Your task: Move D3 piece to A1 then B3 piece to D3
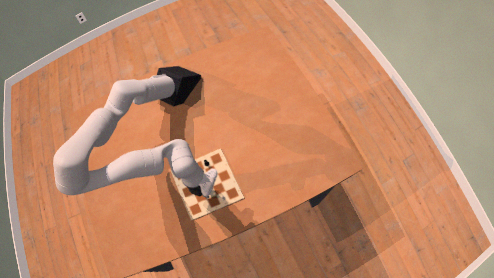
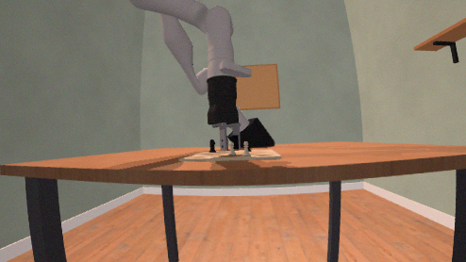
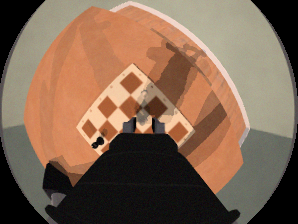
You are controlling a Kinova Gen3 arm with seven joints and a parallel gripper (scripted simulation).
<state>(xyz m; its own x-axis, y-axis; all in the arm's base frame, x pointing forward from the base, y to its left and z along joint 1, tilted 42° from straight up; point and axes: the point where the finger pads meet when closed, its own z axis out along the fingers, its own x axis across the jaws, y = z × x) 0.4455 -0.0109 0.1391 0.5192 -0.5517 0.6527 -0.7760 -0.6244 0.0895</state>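
The chessboard lies 40 mm behind my hand, 30 mm below it and 10 mm to the left of it.
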